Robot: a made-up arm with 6 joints.
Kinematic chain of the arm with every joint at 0, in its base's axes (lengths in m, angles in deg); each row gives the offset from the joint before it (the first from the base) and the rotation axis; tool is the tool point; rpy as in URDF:
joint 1: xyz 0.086 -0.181 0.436 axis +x
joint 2: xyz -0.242 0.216 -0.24 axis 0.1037 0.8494 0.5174
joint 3: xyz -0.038 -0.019 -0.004 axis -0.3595 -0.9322 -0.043
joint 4: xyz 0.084 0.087 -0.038 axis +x
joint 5: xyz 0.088 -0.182 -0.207 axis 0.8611 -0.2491 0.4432
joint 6: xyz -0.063 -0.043 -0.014 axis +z
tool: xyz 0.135 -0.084 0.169 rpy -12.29 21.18 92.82
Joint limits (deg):
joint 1: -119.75..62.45
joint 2: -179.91..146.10
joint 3: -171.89..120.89
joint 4: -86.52..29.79
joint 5: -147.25..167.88
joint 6: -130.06..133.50
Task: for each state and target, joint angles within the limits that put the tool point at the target. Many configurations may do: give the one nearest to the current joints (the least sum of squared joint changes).
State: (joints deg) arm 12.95 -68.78 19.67 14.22 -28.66 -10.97
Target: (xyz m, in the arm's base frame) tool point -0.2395 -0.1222 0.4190
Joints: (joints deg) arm 21.73 -67.04 39.79 7.06 -40.20 4.12
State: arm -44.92 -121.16 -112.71 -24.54 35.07 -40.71
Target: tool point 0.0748 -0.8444 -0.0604
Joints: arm -78.33 -110.34 -123.83 5.87 68.27 -53.69
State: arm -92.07 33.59 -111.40 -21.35 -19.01 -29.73
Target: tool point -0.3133 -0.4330 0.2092
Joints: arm -62.24 45.54 -119.31 -9.49 -38.63 -51.54
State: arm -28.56 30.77 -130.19 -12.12 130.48 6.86
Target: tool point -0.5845 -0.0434 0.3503
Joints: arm -41.45 36.73 -148.43 -2.78 137.79 12.96
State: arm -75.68 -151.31 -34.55 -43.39 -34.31 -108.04
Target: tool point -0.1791 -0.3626 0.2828
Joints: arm -92.92 -137.50 -58.28 -32.83 -66.50 -70.07
